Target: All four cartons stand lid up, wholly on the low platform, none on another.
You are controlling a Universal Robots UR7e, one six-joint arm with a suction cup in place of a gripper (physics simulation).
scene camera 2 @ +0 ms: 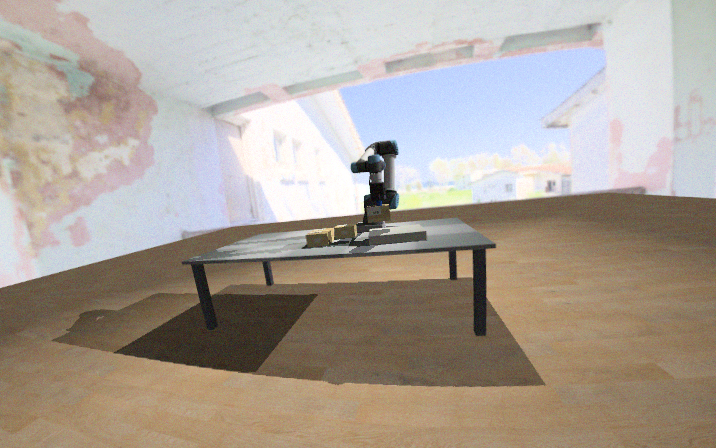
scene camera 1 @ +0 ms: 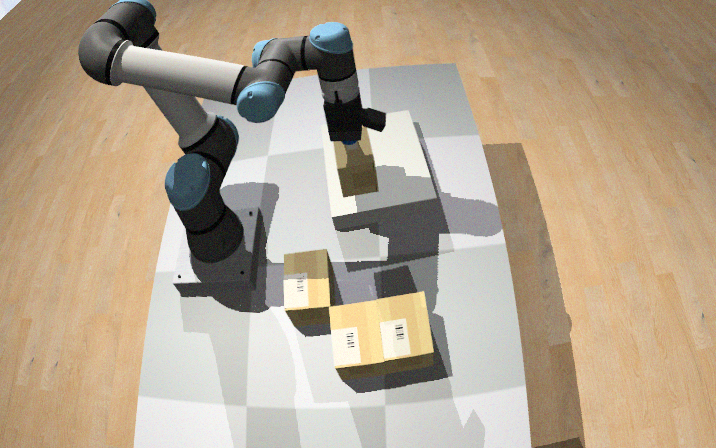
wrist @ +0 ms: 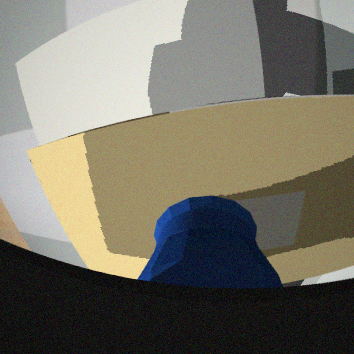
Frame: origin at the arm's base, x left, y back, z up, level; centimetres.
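Seen in the pictures: end effector, tool point: (scene camera 2: 379,207) (scene camera 1: 350,143) (wrist: 204,216); arm's base, origin of the base link: (scene camera 2: 372,223) (scene camera 1: 216,237).
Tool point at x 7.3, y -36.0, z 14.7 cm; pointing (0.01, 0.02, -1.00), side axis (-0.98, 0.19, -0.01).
Offsets run from my tool point to a thing's middle. Level surfaces: height alone.
My suction gripper (scene camera 1: 349,141) (scene camera 2: 378,202) (wrist: 205,220) points down and holds a carton {dx -1.0, dy -0.3, dz -3.4 cm} (scene camera 1: 359,176) (scene camera 2: 378,213) (wrist: 175,160) by its upper face, which bears a tape strip and a label in the wrist view. The carton hangs in the air; in scene camera 1 it shows over the left part of the low pale platform {dx +8.3, dy -4.7, dz -16.3 cm} (scene camera 1: 396,140) (scene camera 2: 401,236) (wrist: 100,70). One carton {dx -24.9, dy +13.3, dz -14.9 cm} (scene camera 1: 317,266) (scene camera 2: 345,230) stands on the table near the arm's base, label up. Two more cartons, a left one {dx -39.1, dy +4.6, dz -14.9 cm} (scene camera 1: 361,321) and a right one {dx -39.0, dy -4.7, dz -14.9 cm} (scene camera 1: 417,327), stand side by side on the table, labels up.
The arm's base plate (scene camera 1: 253,253) is left of the platform and beside the single carton. The grey checkered table {dz -18.7 cm} (scene camera 1: 327,422) (scene camera 2: 253,253) carries everything. Dark shadows of the arm cross the platform and the table.
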